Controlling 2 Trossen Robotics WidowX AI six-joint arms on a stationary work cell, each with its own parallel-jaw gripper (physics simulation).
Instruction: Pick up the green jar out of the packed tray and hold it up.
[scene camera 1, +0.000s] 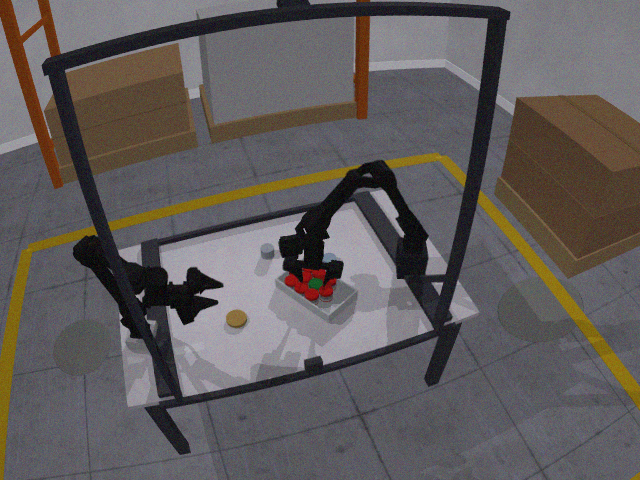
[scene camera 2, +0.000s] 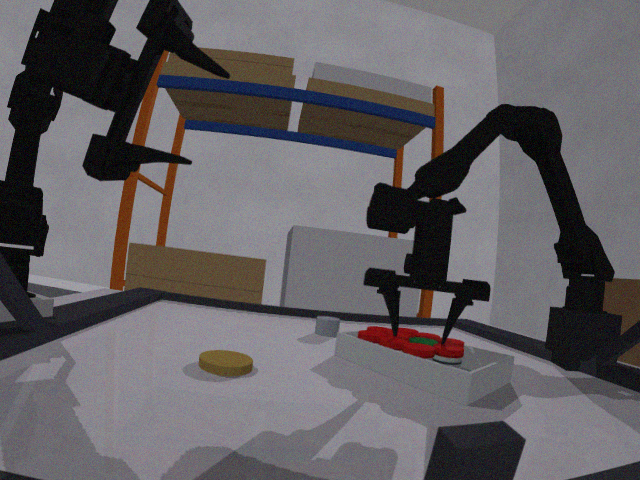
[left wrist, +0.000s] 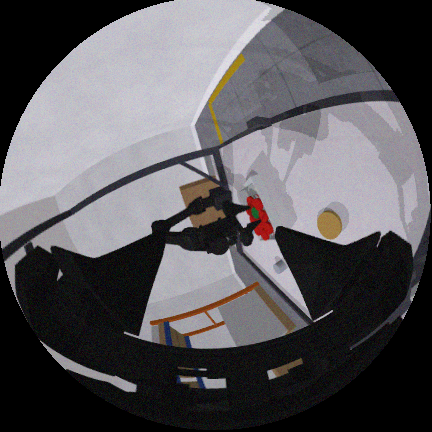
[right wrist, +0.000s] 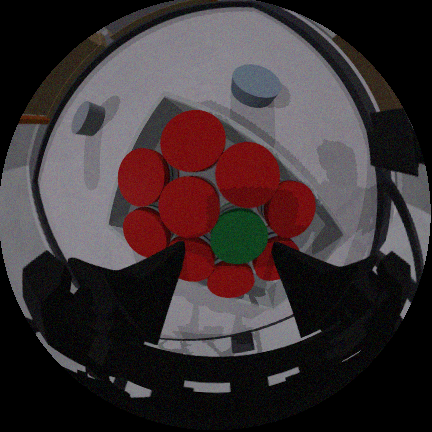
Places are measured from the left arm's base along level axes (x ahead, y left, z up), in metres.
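Where they show: left gripper, between the fingertips: (scene camera 1: 220, 294) (scene camera 2: 209, 119) (left wrist: 221, 234); right gripper, between the fingertips: (scene camera 1: 313, 283) (scene camera 2: 418, 340) (left wrist: 255, 213) (right wrist: 229, 247); right arm's base, origin of its link: (scene camera 1: 413, 247) (scene camera 2: 584, 310) (left wrist: 212, 199).
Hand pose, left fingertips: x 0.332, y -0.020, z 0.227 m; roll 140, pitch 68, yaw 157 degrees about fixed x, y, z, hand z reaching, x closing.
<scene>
After its pixels a point has its place.
The green jar (scene camera 1: 315, 283) {z 0.002, x 0.582, y 0.233 m} (scene camera 2: 422, 341) {z 0.002, x 0.579, y 0.226 m} (left wrist: 255, 213) {z 0.002, x 0.573, y 0.232 m} (right wrist: 239, 236) {z 0.002, x 0.582, y 0.238 m} stands upright in the grey tray (scene camera 1: 330, 316) {z -0.017, x 0.630, y 0.105 m} (scene camera 2: 403, 369) {z -0.028, x 0.550, y 0.165 m} (right wrist: 120, 215) {z -0.028, x 0.454, y 0.265 m}, with red-lidded jars (scene camera 1: 311, 294) (right wrist: 190, 206) packed around it. My right gripper (scene camera 1: 314, 279) {z 0.002, x 0.574, y 0.230 m} (scene camera 2: 419, 338) {z 0.002, x 0.574, y 0.230 m} (right wrist: 229, 247) {z 0.002, x 0.574, y 0.230 m} is open and empty, pointing down. Its fingertips are at about lid height, one on each side of the green lid, over or among the red lids; whether they touch any lid is unclear. My left gripper (scene camera 1: 219, 293) {z 0.227, x 0.332, y -0.020 m} (scene camera 2: 209, 119) {z 0.227, x 0.332, y -0.020 m} is open and empty, raised above the table far left of the tray.
A mustard disc (scene camera 1: 236, 318) {z -0.034, x 0.324, y 0.105 m} (scene camera 2: 225, 362) {z -0.034, x 0.330, y 0.091 m} (left wrist: 329, 224) {z -0.034, x 0.320, y 0.103 m} lies between the left gripper and the tray. A small grey cylinder (scene camera 1: 267, 251) {z -0.011, x 0.408, y 0.401 m} (scene camera 2: 327, 326) {z -0.024, x 0.408, y 0.396 m} (right wrist: 89, 118) {z -0.019, x 0.425, y 0.406 m} and a blue round block (scene camera 1: 329, 256) {z -0.022, x 0.630, y 0.386 m} (right wrist: 256, 85) {z -0.022, x 0.625, y 0.371 m} stand behind the tray. A dark frame (scene camera 1: 479, 155) {z 0.626, x 0.975, y 0.043 m} surrounds the table.
</scene>
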